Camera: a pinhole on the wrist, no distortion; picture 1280 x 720 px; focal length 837.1 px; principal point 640.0 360.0 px. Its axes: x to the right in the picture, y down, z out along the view. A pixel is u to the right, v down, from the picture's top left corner.
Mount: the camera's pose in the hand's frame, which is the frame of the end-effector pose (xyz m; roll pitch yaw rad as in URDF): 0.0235 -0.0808 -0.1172 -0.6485 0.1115 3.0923
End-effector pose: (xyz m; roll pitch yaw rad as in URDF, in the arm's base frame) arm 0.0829 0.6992 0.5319 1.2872 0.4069 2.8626
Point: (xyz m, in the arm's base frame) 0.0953 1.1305 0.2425
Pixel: 211 244
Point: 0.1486 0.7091 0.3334
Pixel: 551 642
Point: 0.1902 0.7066 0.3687
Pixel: 832 516
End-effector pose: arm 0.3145 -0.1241 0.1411 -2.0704 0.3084 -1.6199
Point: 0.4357 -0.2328 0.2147
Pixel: 286 117
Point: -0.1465 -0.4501 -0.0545
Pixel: behind the camera
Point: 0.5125 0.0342 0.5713
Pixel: outside the picture
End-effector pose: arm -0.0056 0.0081 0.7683 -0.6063 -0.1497 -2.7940
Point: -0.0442 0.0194 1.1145
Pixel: 396 86
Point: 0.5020 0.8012 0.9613
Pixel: outside the picture
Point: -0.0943 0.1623 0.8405
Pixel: 418 635
